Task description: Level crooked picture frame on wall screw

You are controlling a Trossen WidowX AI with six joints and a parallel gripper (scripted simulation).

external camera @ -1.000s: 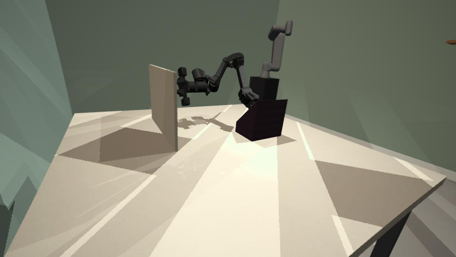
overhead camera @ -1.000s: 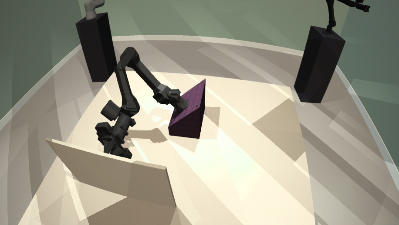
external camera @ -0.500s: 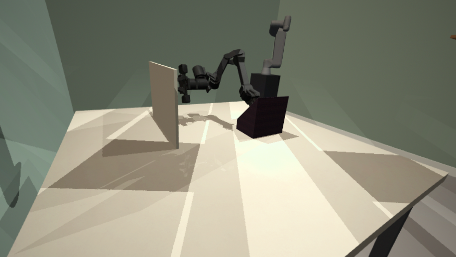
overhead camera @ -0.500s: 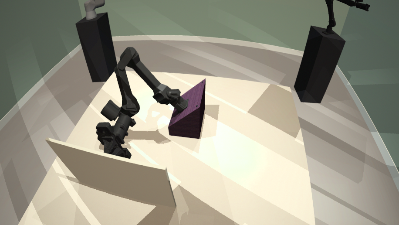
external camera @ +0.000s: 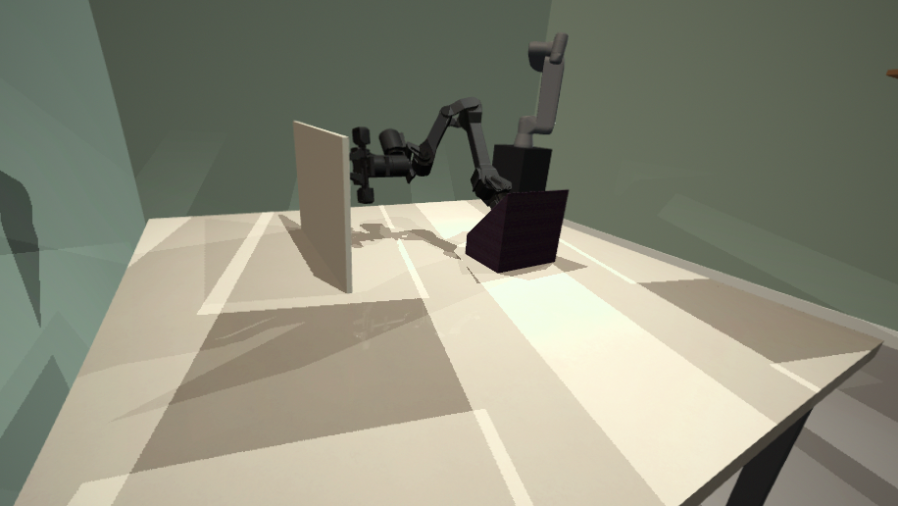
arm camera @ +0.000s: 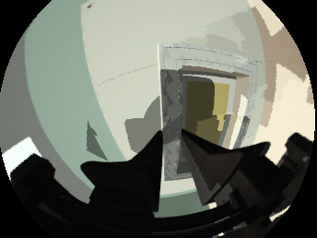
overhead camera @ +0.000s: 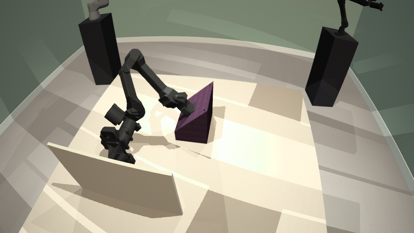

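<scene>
The picture frame is 1 cm ahead of my gripper tip, 1 cm to the left of it and 5 cm below it. From my gripper tip the other things lie so: wall panel 2 cm ahead, 7 cm below.
</scene>
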